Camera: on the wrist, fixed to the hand. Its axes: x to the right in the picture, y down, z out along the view.
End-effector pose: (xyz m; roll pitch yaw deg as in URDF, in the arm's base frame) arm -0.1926 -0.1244 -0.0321 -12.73 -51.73 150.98
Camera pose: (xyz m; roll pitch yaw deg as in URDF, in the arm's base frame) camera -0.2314 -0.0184 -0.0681 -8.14 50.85 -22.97
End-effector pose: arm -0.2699 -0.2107 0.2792 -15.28 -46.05 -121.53
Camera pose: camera -0.3775 -0.2373 0.2373 -6.49 45.04 63.82
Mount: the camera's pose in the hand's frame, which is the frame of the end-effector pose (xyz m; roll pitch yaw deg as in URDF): 0.0246 -0.0524 -0.1034 -25.59 0.14 -176.12
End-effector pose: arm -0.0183 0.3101 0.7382 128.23 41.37 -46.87
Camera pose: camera 0.0876 0.3633 0.7391 -151.77 -38.36 129.93
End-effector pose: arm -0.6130 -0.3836 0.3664 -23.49 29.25 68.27
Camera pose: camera -0.5355 -0.4303 0.2899 -4.20 -30.60 -107.53
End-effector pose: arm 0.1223 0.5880 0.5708 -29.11 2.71 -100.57
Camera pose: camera 0.0239 0.5845 0.5049 3.30 -4.47 82.90
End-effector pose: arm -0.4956 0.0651 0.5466 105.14 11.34 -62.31
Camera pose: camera -0.3860 0.1006 0.5186 -130.54 -7.63 116.53
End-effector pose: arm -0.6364 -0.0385 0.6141 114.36 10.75 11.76
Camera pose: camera -0.6373 0.0796 0.6045 -139.68 -7.27 -169.98
